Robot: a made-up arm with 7 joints.
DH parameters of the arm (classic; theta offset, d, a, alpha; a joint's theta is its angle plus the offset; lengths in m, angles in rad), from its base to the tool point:
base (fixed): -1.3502 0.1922 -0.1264 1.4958
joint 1: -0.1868 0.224 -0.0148 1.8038
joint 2: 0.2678 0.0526 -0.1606 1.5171
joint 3: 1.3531 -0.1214 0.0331 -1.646
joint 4: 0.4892 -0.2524 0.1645 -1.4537
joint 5: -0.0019 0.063 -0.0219 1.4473
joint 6: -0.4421 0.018 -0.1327 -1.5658
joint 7: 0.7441 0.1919 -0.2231 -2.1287
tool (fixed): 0.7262 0.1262 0 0
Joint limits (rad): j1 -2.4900..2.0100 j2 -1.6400..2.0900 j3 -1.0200..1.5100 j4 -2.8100..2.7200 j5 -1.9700..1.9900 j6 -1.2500..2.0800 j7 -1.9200..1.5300
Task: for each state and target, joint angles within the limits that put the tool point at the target. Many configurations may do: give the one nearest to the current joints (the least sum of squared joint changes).
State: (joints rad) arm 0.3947 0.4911 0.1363 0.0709 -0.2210 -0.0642 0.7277
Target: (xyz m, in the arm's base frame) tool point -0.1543 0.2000 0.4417
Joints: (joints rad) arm 0.0454 0.9317 -0.1937 0.6015 -0.1477 0.3656 0.5914
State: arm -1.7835 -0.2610 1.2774 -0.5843 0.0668 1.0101 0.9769
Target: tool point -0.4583 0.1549 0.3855
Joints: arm -1.6639 0.0036 1.5100 -0.7759 -0.3680 0.9266 1.0166
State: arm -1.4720 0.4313 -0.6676 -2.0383 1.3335 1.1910 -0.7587
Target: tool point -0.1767 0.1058 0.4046
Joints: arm -0.9644 0.4050 -0.0863 -1.4374 1.4767 1.4540 -1.2902
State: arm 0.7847 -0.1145 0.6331 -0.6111 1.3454 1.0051 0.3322
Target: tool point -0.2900 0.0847 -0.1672
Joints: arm 1.2236 -0.3106 0.3459 -0.5954 1.0576 1.1205 0.2080
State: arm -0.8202 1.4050 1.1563 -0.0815 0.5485 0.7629 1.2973
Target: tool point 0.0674 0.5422 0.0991
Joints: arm -0.2177 1.3834 0.8109 -0.3972 1.0082 0.6253 1.5300
